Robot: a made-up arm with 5 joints.
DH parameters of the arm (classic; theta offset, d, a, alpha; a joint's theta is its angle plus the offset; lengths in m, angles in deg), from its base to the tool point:
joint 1: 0 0.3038 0 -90
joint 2: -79.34 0 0.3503 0
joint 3: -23.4 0 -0.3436 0
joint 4: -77.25 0 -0.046 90
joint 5: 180 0.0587 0 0
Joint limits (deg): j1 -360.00..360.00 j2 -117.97..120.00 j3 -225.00..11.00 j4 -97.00..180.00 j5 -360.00..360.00
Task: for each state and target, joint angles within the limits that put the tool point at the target. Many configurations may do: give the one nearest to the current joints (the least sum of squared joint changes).
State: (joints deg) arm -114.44 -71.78 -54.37 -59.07 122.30
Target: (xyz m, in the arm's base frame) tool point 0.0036 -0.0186 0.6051
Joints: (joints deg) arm -79.05 -72.78 -15.12 -61.02 122.30
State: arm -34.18 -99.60 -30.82 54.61 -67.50
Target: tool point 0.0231 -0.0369 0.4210
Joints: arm -57.95 -98.17 0.24 61.02 -67.50
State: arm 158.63 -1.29 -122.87 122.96 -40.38
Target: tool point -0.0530 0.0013 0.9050
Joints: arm 178.59 -31.69 -114.93 134.08 -40.38
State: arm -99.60 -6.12 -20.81 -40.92 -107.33
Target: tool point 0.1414 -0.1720 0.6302
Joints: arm -50.58 -36.12 -31.74 -46.71 -107.33
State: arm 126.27 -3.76 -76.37 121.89 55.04
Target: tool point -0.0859 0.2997 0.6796
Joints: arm 105.99 -15.24 -79.00 123.73 55.04
